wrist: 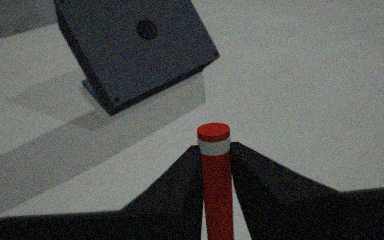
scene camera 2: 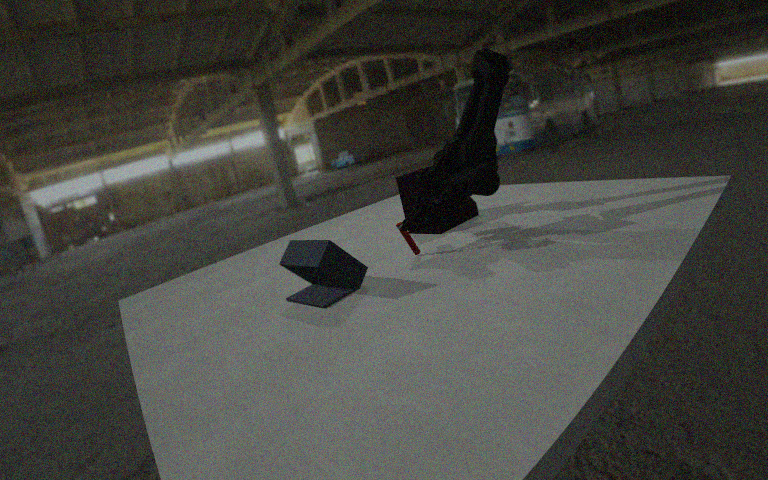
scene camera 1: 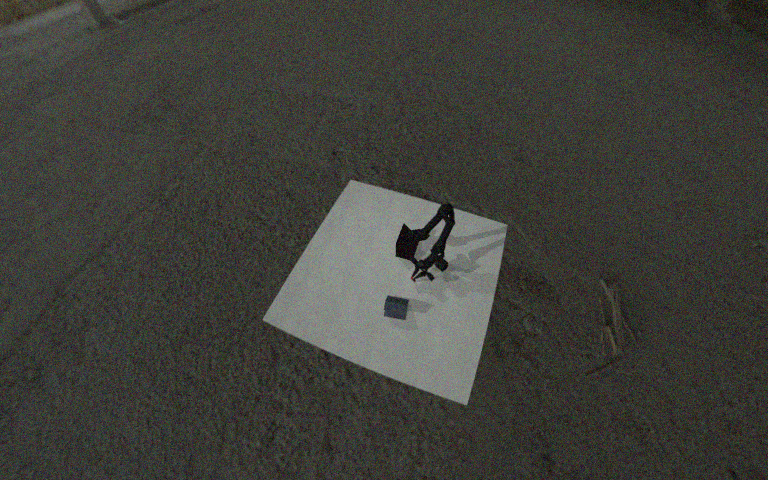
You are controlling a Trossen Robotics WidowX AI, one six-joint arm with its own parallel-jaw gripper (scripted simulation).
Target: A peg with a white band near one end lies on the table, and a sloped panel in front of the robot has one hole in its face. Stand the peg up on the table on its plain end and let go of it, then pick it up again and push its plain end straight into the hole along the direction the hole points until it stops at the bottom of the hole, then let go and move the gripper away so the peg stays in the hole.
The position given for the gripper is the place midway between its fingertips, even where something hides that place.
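Observation:
The gripper (scene camera 2: 401, 228) holds a red peg, while a dark sloped panel (scene camera 2: 321, 262) is also part of the scene. In the wrist view there is the gripper (wrist: 214, 153) once more.

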